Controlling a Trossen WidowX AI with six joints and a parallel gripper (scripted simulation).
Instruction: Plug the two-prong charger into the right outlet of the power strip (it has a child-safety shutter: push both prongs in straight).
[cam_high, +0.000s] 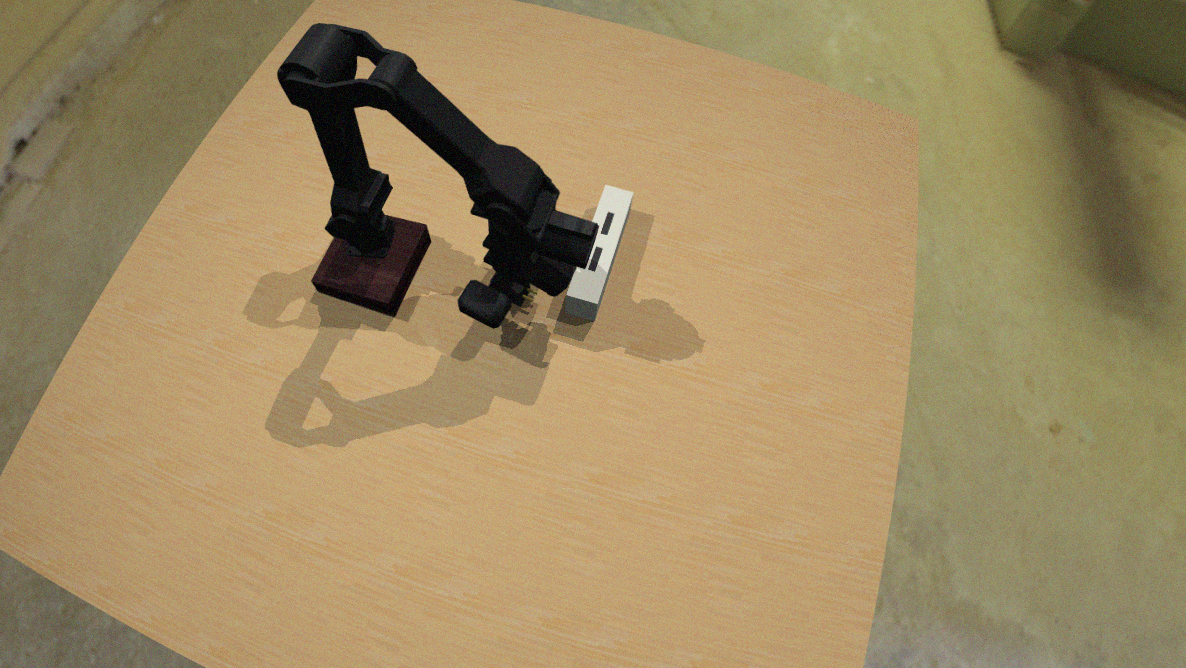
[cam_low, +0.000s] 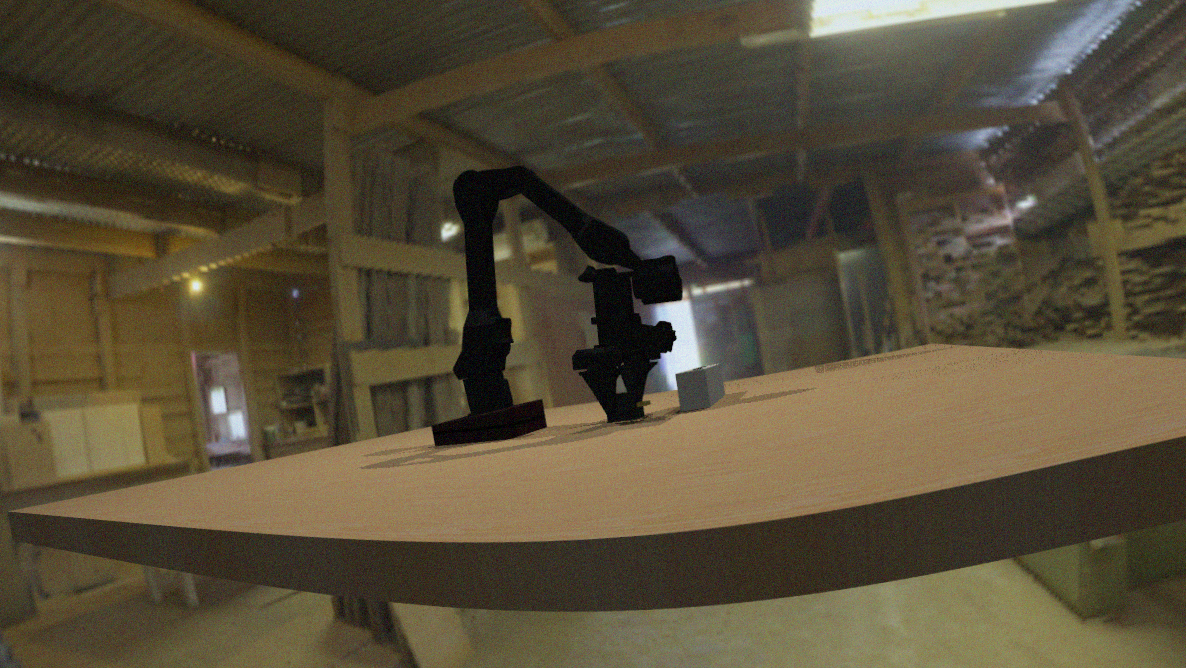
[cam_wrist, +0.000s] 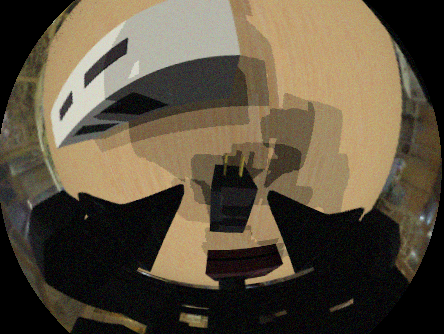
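Right now my gripper tip is 20 mm short of the black two-prong charger, 10 mm to the left of it and 10 mm below it.
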